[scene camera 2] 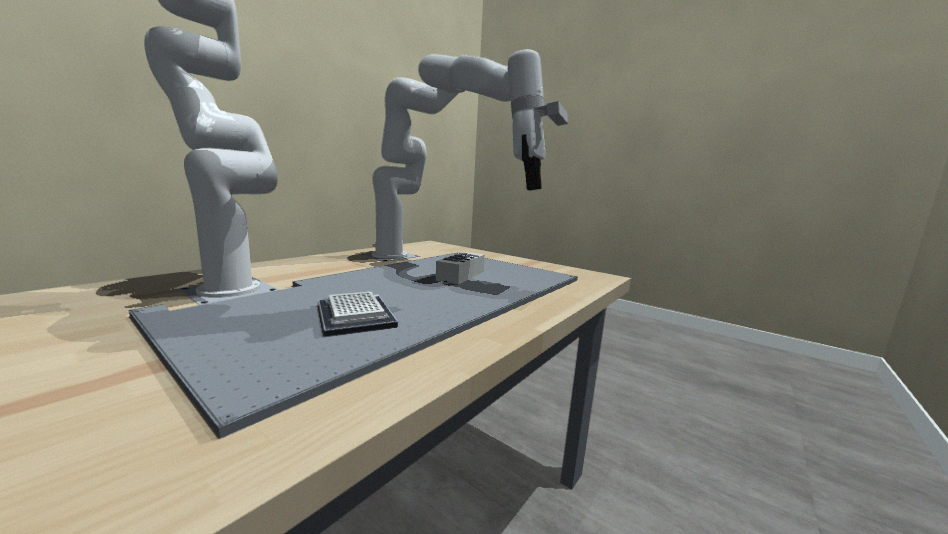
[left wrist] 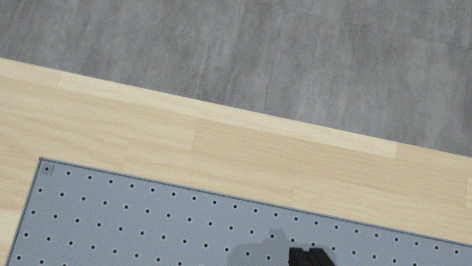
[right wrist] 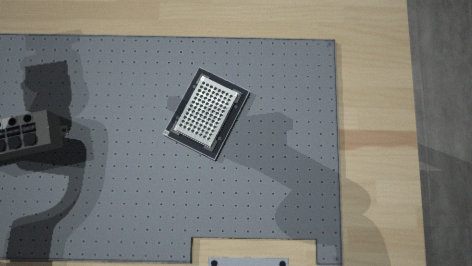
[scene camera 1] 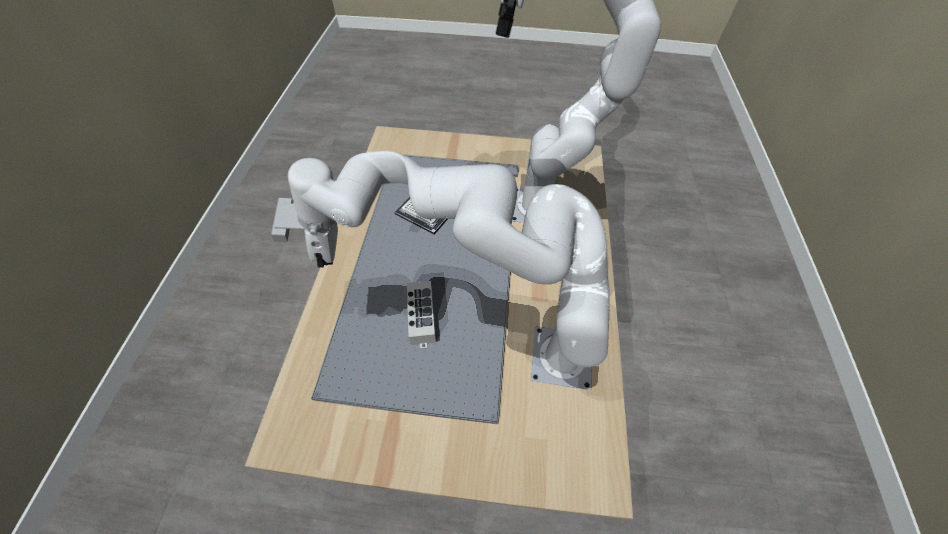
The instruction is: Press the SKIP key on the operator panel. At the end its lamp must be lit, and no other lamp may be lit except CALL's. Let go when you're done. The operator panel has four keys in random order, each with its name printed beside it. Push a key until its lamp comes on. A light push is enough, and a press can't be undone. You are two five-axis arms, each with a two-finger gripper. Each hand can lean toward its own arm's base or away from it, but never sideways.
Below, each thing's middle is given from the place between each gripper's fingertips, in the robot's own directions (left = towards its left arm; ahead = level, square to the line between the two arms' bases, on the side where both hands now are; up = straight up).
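From my left hand (scene camera 2: 534, 189): operator panel (scene camera 1: 420, 334), 23 cm below, 2 cm to the left, 22 cm behind; white plate (scene camera 2: 363, 306), 25 cm below, 20 cm behind, 37 cm to the right; dark holder (scene camera 2: 326, 312), 26 cm below, 20 cm behind, 37 cm to the right. By its middle, the operator panel is nearer to my left hand than to my right hand.
My right hand: 570 mm above the white plate, 50 mm to the right of it, 230 mm short of it. From my right hand: operator panel, 550 mm below, 220 mm ahead, 440 mm to the left; dark holder, 580 mm below, 50 mm to the left, 230 mm ahead. Going by their middles, of the things named here the operator panel is the farthest from my right hand.
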